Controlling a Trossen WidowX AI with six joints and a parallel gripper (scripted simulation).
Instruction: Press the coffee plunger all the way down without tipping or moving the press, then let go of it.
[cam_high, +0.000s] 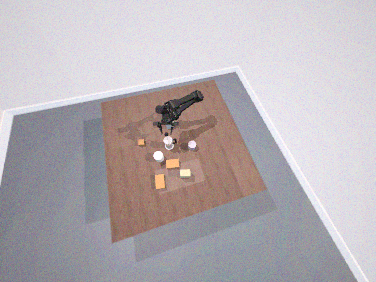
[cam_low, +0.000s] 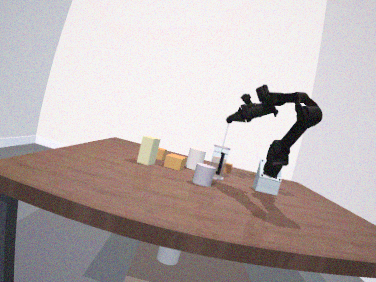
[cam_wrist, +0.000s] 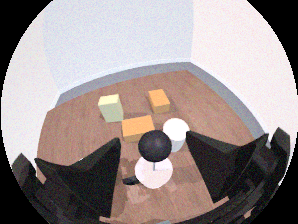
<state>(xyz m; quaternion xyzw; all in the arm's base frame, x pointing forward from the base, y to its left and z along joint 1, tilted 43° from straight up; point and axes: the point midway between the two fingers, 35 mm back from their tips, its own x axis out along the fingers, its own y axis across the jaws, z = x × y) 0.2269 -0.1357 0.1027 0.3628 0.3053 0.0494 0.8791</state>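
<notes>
The coffee press is 14 cm below my gripper tip, 2 cm to the left of it and 1 cm behind it. The rest, counted from my gripper tip: pale yellow block: 28 cm ahead, 21 cm below, 11 cm to the left; then small orange block: 25 cm to the right, 24 cm below, 6 cm behind.
</notes>
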